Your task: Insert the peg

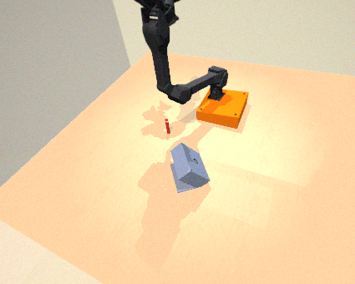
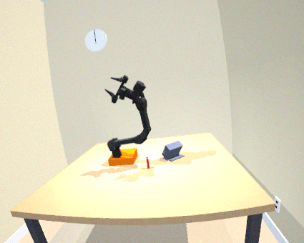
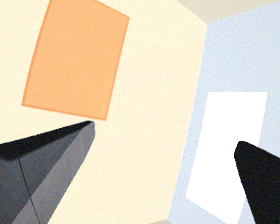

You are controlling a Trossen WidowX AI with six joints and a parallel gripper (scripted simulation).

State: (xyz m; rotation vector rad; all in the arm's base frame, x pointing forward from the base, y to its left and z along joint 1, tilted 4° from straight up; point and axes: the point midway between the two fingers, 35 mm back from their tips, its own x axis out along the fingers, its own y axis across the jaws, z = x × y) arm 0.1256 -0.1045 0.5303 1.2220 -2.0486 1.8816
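My gripper tip is 54 cm above the red peg, 17 cm short of it and 7 cm to the right of it. From my gripper tip the other things lie so: sloped panel: 54 cm below, 30 cm ahead, 27 cm to the left.
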